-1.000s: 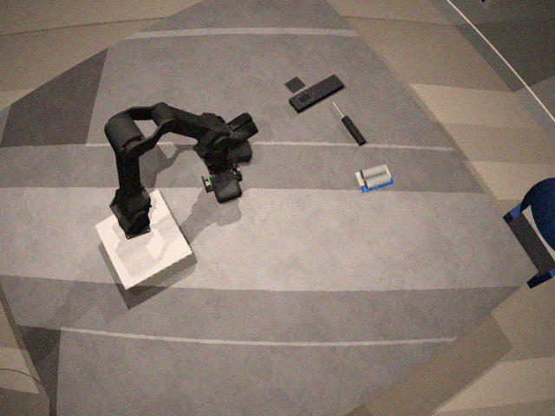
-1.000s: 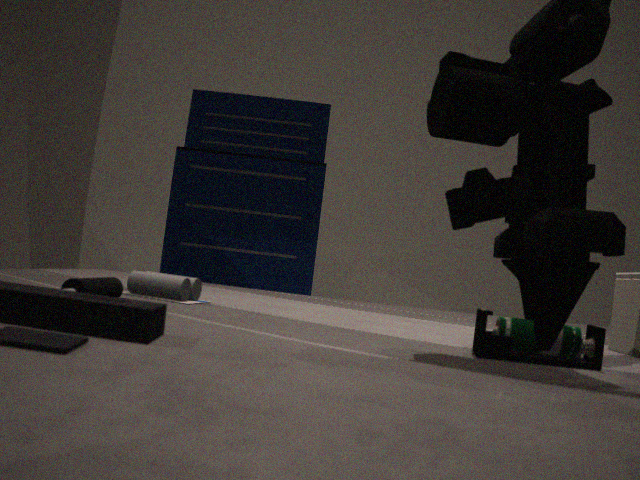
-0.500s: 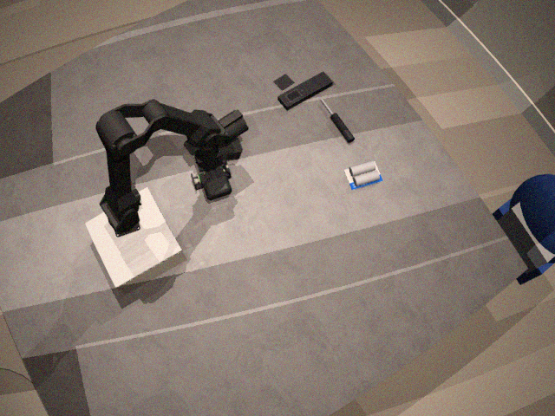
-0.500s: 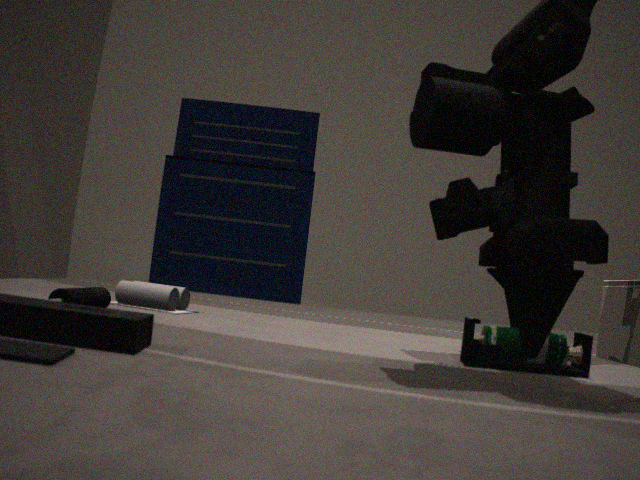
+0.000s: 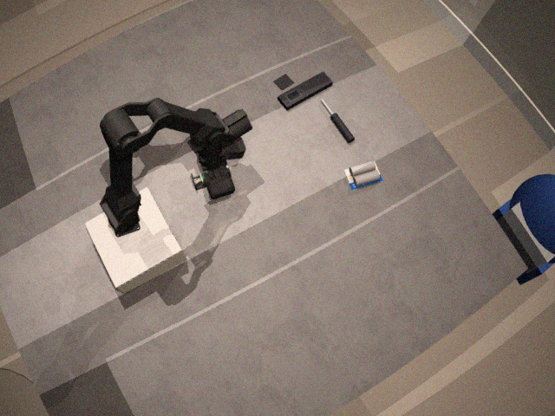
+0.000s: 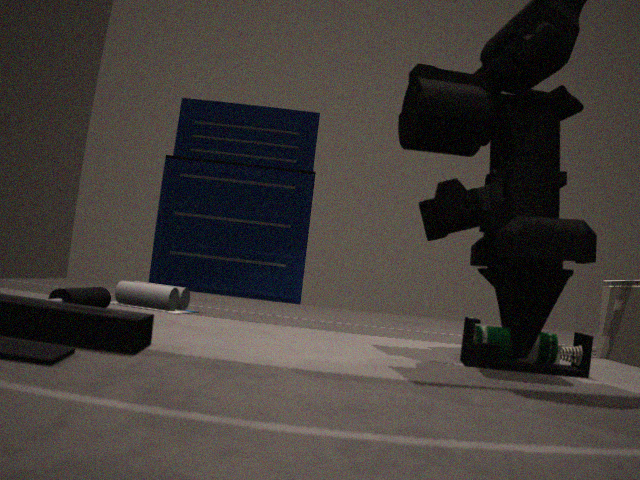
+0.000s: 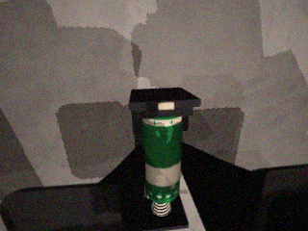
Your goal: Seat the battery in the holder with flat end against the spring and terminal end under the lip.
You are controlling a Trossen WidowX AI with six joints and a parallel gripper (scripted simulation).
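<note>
Right now my gripper tip is 1 cm below the battery. From my gripper tip the other things lie so: black remote 32 cm ahead, 16 cm to the left; then small dark square 28 cm ahead, 22 cm to the left, 1 cm below; then screwdriver 36 cm ahead, 5 cm to the left.
</note>
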